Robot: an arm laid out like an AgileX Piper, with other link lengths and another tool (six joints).
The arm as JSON. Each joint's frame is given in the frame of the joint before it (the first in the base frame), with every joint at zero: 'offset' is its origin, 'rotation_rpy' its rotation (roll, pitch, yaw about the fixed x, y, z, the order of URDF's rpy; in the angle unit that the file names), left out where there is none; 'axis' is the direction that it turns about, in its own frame. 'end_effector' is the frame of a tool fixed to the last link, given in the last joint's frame.
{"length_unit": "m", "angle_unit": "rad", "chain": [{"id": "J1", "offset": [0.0, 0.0, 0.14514], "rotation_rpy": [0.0, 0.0, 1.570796], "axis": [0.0, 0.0, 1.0]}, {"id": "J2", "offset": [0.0, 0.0, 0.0], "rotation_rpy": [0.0, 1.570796, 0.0], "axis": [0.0, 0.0, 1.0]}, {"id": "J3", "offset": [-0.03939, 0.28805, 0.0], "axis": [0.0, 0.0, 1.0]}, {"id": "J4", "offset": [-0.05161, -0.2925, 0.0], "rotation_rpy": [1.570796, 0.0, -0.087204], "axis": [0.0, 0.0, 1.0]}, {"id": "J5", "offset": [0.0, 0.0, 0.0], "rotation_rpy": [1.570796, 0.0, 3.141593], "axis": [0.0, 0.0, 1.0]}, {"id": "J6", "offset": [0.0, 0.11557, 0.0], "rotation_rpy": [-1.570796, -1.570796, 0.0], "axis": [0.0, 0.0, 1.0]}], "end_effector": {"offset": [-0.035, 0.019, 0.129], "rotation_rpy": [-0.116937, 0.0, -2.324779]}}
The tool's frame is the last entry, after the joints.
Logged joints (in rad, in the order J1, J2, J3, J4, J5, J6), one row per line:
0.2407 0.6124 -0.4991 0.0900 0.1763 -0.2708
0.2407 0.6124 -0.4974 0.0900 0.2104 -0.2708
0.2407 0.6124 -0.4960 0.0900 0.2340 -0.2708
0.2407 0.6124 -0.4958 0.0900 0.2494 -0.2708
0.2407 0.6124 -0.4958 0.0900 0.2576 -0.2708
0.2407 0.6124 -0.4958 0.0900 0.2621 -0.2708
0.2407 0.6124 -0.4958 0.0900 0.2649 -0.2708
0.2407 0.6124 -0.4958 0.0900 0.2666 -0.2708
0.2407 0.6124 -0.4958 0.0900 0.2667 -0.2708
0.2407 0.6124 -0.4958 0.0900 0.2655 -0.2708
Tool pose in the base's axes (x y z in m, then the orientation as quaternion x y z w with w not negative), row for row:
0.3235 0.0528 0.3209 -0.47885 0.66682 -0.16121 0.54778
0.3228 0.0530 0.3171 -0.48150 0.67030 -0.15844 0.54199
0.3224 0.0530 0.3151 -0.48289 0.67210 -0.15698 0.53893
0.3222 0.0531 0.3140 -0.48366 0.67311 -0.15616 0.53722
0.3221 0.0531 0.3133 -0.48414 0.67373 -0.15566 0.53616
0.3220 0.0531 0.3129 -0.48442 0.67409 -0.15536 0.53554
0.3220 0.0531 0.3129 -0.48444 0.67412 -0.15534 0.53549
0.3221 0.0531 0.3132 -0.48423 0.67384 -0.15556 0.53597
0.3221 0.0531 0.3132 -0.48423 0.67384 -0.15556 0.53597
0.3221 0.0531 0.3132 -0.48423 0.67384 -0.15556 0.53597
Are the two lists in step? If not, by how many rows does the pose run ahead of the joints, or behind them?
The pose runs 2 rows ahead of the joints: the pose in row i belongs to the joints in row i + 2.
